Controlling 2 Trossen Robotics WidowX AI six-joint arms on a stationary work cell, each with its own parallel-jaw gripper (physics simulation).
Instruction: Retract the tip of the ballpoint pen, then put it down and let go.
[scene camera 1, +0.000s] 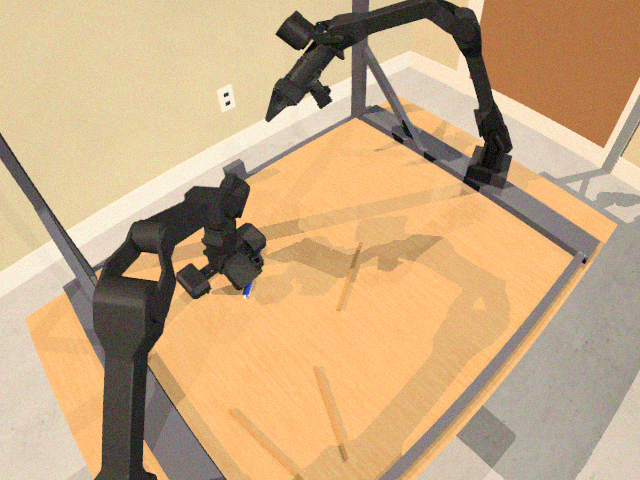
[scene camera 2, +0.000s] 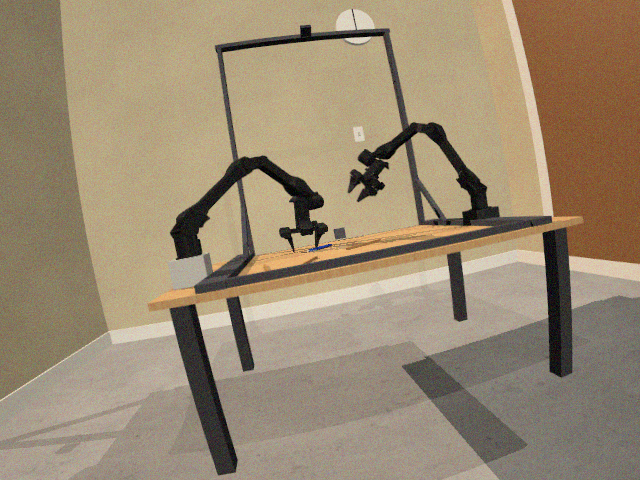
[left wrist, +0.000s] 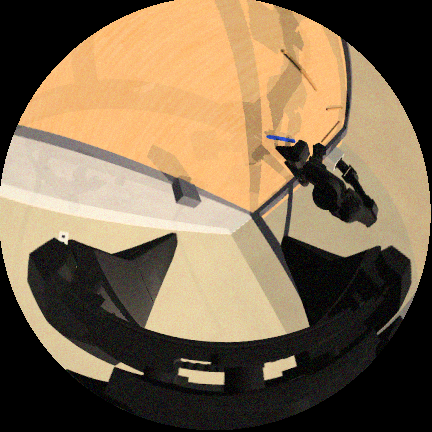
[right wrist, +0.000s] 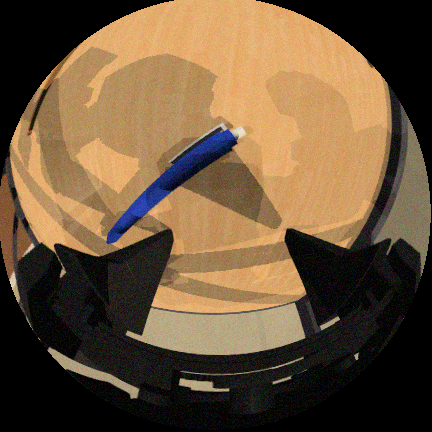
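Note:
A blue ballpoint pen with a white button and a grey clip lies on the wooden table. In the right wrist view it runs slantwise, its button end at the upper right and its pointed end at the lower left, near one finger. Whether the writing tip is out is too small to tell. My right gripper is open and empty, pointing down low over the table beside the pen. In scene camera 1 it hides part of the pen. My left gripper is open and empty, high above the table.
Several thin wooden sticks lie on the table, one near the middle and others at the bottom in scene camera 1. A dark frame rises from the table's far side. A small grey block is at the far edge.

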